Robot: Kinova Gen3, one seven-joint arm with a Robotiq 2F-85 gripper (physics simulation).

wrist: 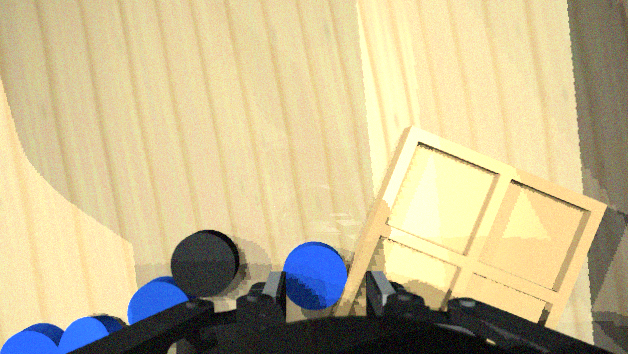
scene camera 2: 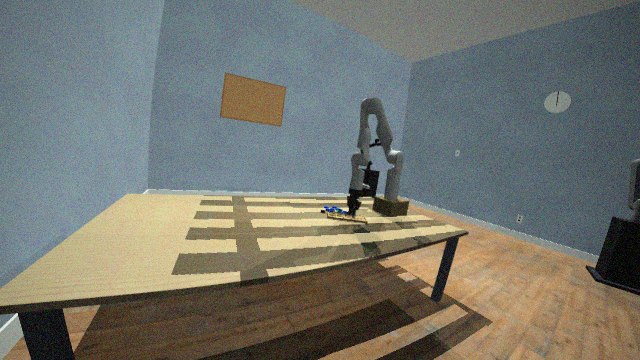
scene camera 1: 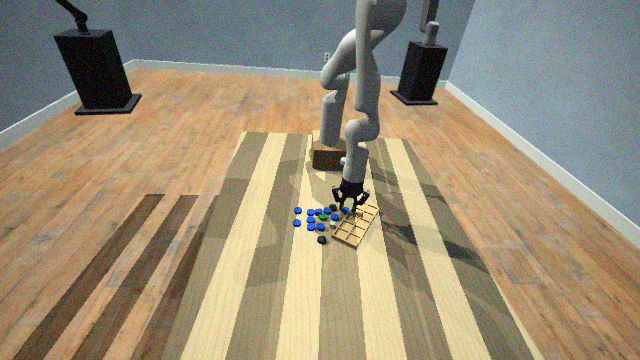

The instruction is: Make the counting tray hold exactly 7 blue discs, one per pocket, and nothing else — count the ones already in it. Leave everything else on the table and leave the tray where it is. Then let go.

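My gripper [scene camera 1: 351, 207] [scene camera 2: 353, 210] [wrist: 326, 293] is low on the table, at the far left corner of the wooden counting tray [scene camera 1: 344, 241] [scene camera 2: 346, 218] [wrist: 483, 162]. Its fingers are shut on a blue disc [wrist: 315, 274] [scene camera 1: 345, 209] that lies right against the tray's outer wall. The tray pockets in the wrist view are empty. Several more blue discs [scene camera 1: 311, 219] [wrist: 155, 299] lie in a loose group left of the tray. A black disc [wrist: 204, 263] lies just left of the held disc.
A green disc [scene camera 1: 322, 216] and a small grey cube [scene camera 1: 333, 224] lie among the blue discs. Another black disc [scene camera 1: 321, 240] lies nearer the front. The arm's base block [scene camera 1: 326, 156] stands behind the group.
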